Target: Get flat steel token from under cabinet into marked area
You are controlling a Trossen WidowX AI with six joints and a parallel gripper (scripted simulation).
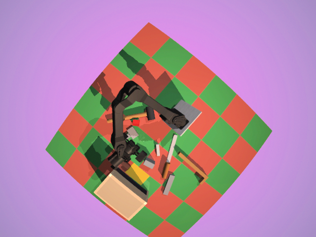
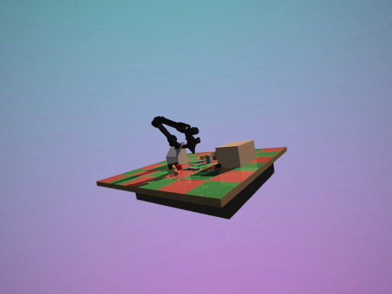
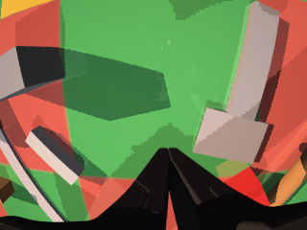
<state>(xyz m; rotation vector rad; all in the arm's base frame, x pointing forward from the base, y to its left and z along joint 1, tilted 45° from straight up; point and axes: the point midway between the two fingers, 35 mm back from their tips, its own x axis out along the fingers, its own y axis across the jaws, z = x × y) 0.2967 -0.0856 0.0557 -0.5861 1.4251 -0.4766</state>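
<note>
My gripper tip is 1 cm short of the grey t-shaped tool, 8 cm to the left of it and 10 cm above it. Also, from my gripper tip: grey block 3 cm ahead, 15 cm to the left, 8 cm below; then red cube 10 cm behind, 10 cm to the right, 9 cm below; then pale bar 7 cm behind, 13 cm to the left, 10 cm below.
</note>
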